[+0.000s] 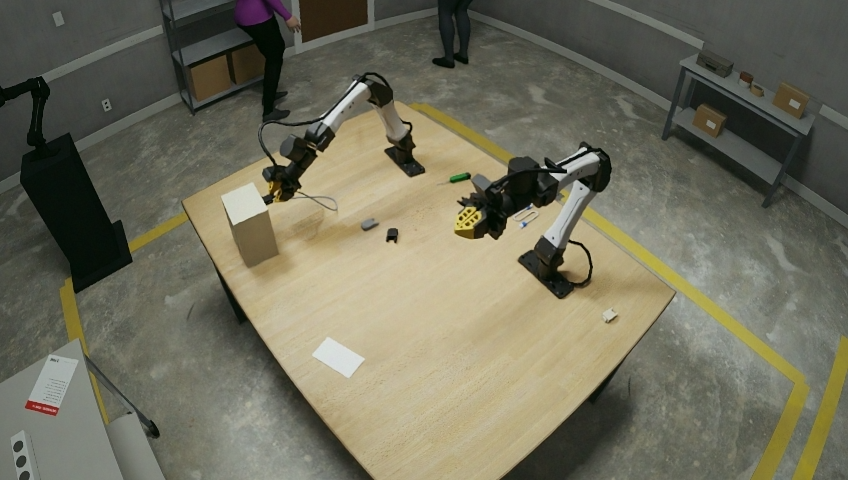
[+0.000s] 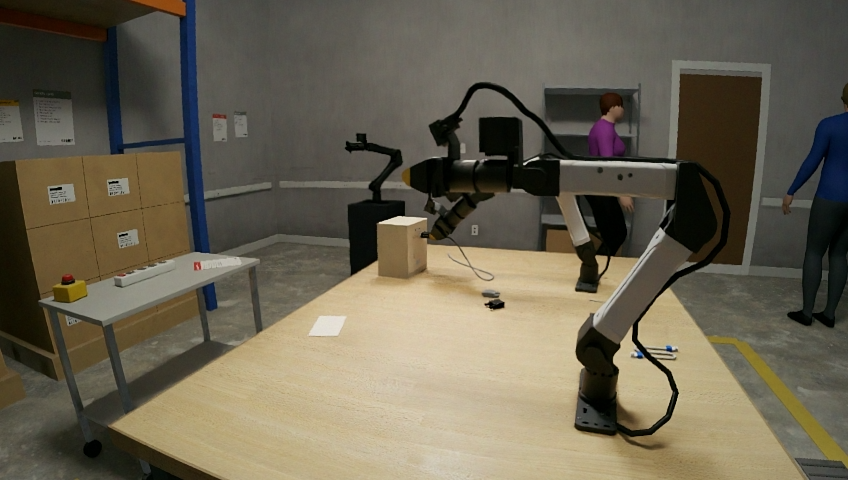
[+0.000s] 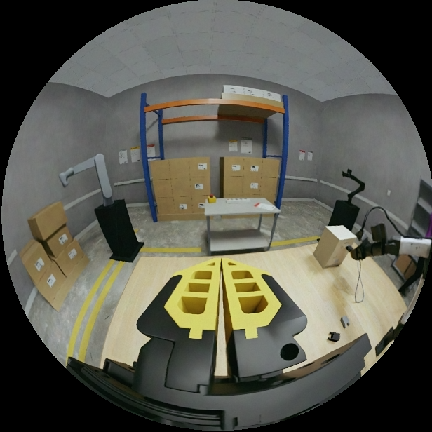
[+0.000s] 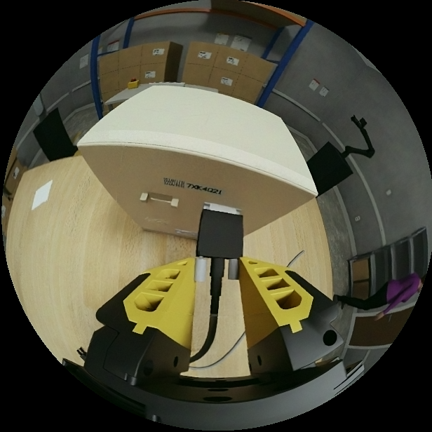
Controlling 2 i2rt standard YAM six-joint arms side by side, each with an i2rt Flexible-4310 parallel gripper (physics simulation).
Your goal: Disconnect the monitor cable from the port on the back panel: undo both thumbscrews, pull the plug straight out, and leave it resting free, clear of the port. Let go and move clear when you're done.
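Pixels of known places: left gripper, fingertip midpoint: (image 1: 454,231) (image 2: 402,176); right gripper, fingertip midpoint: (image 1: 272,198) (image 2: 431,236); left arm's base, origin of the base link: (image 1: 545,274) (image 2: 596,400); right arm's base, origin of the base link: (image 1: 404,161) (image 2: 588,283).
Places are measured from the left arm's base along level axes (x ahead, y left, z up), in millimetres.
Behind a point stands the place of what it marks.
The beige case (image 1: 257,240) {x 691, y -545, z 92 mm} (image 2: 399,252) {x 664, y -544, z 93 mm} (image 3: 330,250) (image 4: 190,117) stands upright on the table. The monitor cable's black plug (image 1: 267,199) {x 604, y -641, z 146 mm} (image 2: 424,235) {x 608, y -633, z 140 mm} (image 4: 220,234) sits at the port on its back panel, with a grey thumbscrew on each side at its rear. The cable (image 4: 216,285) runs back from the plug and loops down toward the table. My right gripper (image 4: 217,262) (image 1: 272,191) {x 586, y -647, z 136 mm} (image 2: 432,236) {x 586, y -647, z 136 mm} is shut on the plug's rear end, its fingertips against the outer sides of the thumbscrews. My left gripper (image 3: 220,262) (image 1: 465,224) {x 386, y 0, z 393 mm} (image 2: 406,176) {x 386, y 0, z 393 mm} is shut and empty, raised above the table far from the case.
A grey connector (image 1: 369,224) {x 328, y -474, z 16 mm} (image 2: 490,293) {x 323, y -468, z 14 mm} and a black adapter (image 1: 392,235) {x 296, y -390, z 16 mm} (image 2: 494,304) {x 290, y -383, z 13 mm} lie mid-table. A green screwdriver (image 1: 460,177) {x -60, y -498, z 18 mm} lies between the arm bases. A white card (image 1: 338,356) {x 656, y -106, z 2 mm} (image 2: 327,325) {x 660, y -104, z 2 mm} lies near one edge. A small beige part (image 1: 609,315) {x -40, y 249, z 16 mm} lies near the right corner.
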